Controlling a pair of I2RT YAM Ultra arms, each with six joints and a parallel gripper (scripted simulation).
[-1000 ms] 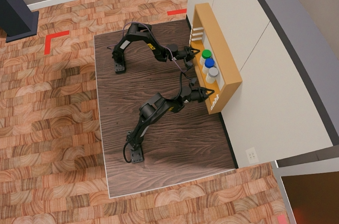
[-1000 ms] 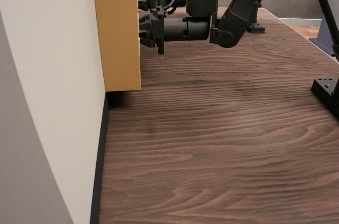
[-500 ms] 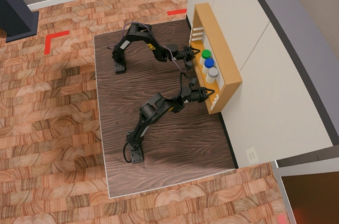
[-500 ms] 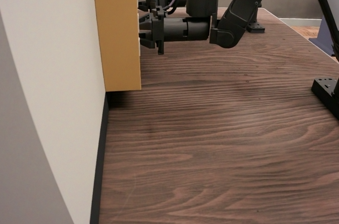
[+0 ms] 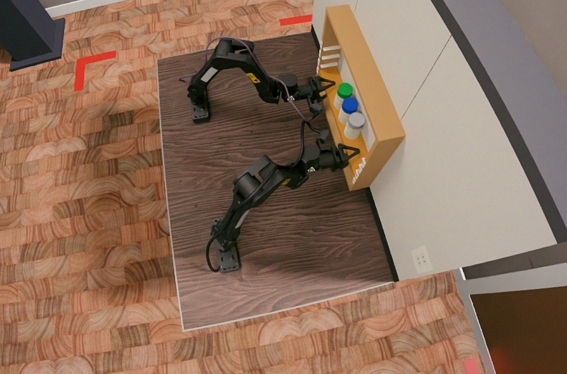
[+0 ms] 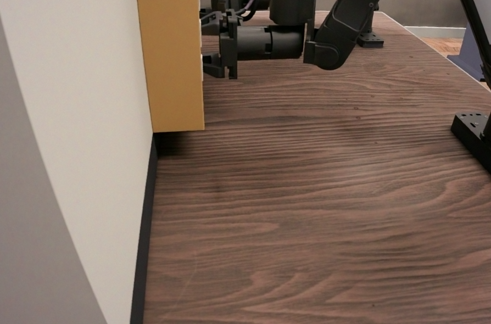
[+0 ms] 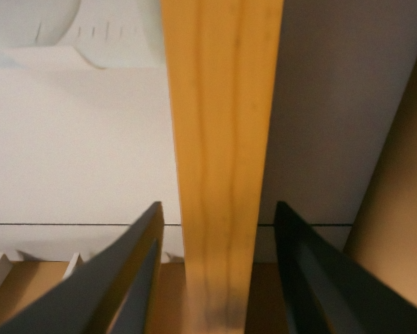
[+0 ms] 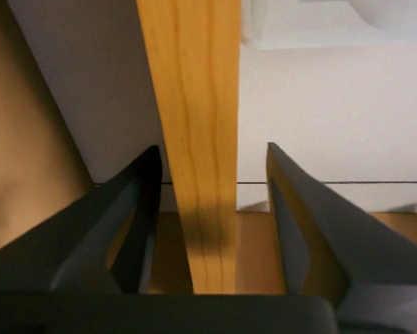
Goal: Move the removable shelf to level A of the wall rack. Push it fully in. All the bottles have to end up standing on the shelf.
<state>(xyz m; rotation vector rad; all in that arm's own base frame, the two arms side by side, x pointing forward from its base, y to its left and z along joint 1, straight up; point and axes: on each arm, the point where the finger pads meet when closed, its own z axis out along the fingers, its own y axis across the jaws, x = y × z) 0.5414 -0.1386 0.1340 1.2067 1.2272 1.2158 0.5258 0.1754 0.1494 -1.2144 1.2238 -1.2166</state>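
The grey-capped bottle is 10 mm ahead of my right hand, 80 mm to the left of it and 60 mm above it. Round my right hand: orange wall rack (10 mm ahead, 150 mm to the left, 110 mm above); blue-capped bottle (10 mm ahead, 140 mm to the left, 60 mm above); removable shelf (10 mm ahead, 150 mm to the left).
The green-capped bottle is 90 mm to the right of my left hand and 60 mm above it. From my left hand the other things lie so: orange wall rack (150 mm to the right, 110 mm above); then blue-capped bottle (150 mm to the right, 60 mm above); then removable shelf (150 mm to the right).
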